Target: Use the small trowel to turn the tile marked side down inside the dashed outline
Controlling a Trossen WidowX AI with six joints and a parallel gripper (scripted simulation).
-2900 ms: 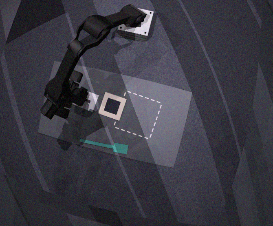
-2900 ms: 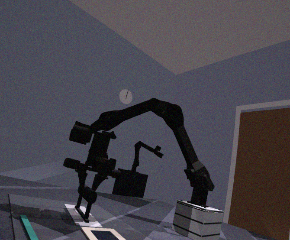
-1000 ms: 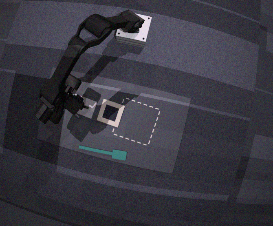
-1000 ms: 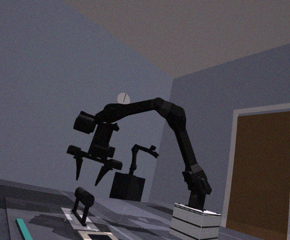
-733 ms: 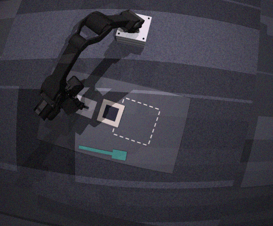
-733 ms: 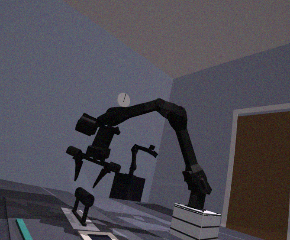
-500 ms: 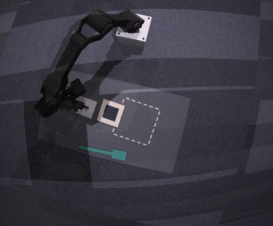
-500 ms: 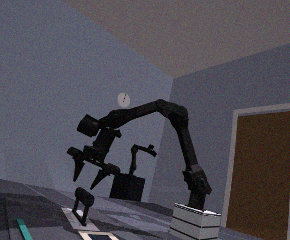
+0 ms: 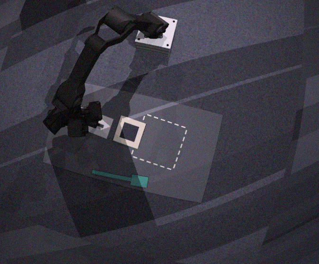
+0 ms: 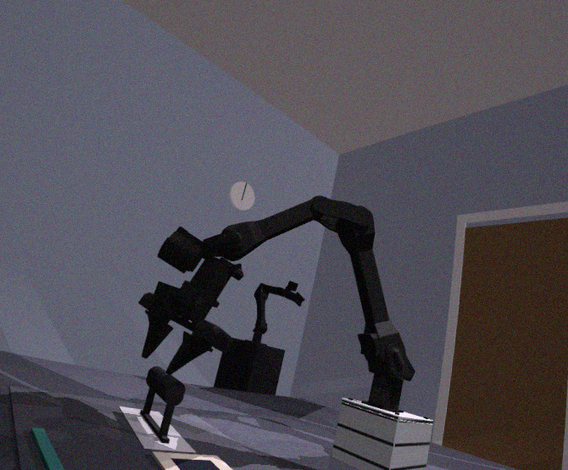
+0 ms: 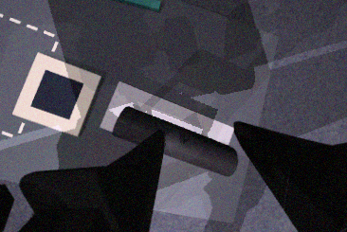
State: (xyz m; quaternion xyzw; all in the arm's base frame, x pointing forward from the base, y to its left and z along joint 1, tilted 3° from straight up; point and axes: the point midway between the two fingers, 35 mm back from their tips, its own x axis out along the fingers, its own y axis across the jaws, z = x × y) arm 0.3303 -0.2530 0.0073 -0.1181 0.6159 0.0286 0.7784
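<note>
Right now my gripper tip is 18 cm to the right of the tile, 9 cm above it and 2 cm short of it. From my gripper tip the other things lie so: mat 18 cm to the left, 12 cm below, 5 cm ahead; teal trowel 19 cm ahead, 17 cm to the left, 9 cm below.
</note>
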